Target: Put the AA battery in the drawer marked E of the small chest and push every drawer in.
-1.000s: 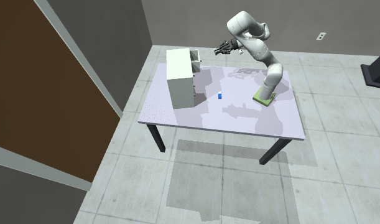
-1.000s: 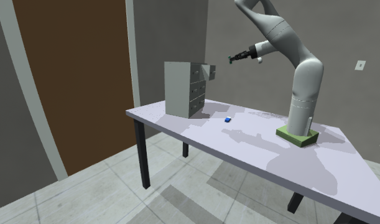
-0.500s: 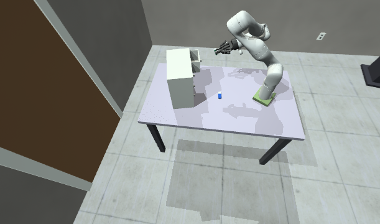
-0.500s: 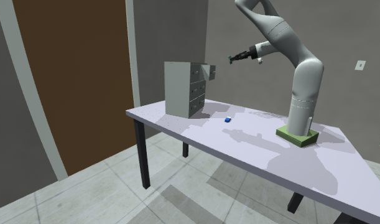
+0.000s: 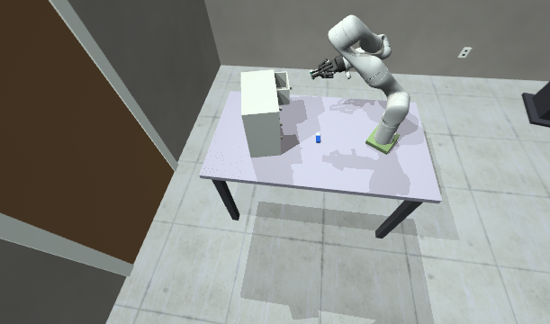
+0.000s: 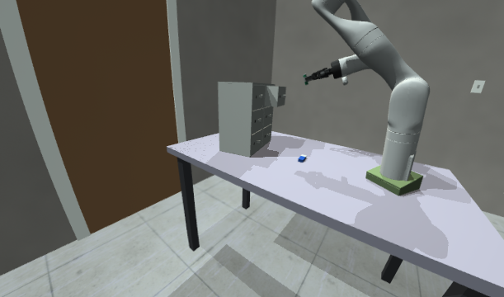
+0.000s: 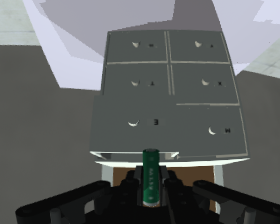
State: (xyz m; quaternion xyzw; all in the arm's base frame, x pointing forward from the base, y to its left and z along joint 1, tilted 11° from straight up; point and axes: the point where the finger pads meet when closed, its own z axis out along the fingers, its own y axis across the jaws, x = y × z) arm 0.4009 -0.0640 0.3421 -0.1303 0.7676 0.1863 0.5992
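Right now the drawer is 200 mm ahead of my hand, 110 mm below it and 60 mm to the left of it. Also, from my hand: blue block: 360 mm below, 80 mm to the left, 80 mm behind; green AA battery: 10 mm ahead.
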